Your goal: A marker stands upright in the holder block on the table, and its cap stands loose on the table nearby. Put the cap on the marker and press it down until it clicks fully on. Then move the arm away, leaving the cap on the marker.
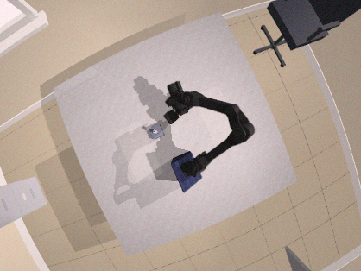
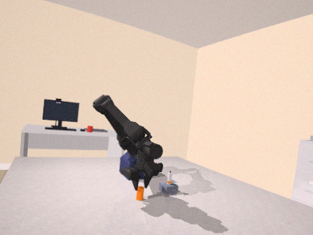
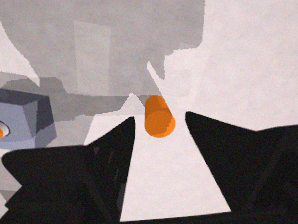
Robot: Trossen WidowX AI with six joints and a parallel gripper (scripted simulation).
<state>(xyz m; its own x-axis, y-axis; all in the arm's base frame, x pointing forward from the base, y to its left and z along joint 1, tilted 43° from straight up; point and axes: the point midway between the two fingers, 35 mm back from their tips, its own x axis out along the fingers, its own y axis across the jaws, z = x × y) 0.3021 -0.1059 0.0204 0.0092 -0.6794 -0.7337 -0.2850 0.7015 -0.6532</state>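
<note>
Now: gripper tip 20 mm above the orange cap. The rest, counted from my gripper tip: holder block 180 mm to the left, 50 mm behind, 30 mm below.
</note>
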